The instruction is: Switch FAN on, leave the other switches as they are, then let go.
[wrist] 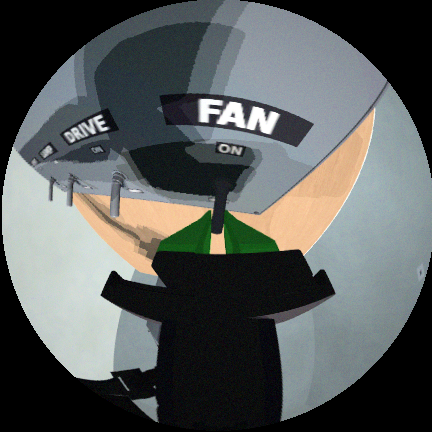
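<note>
There's a grey switch panel that I can see, and I can see my gripper too.
</note>
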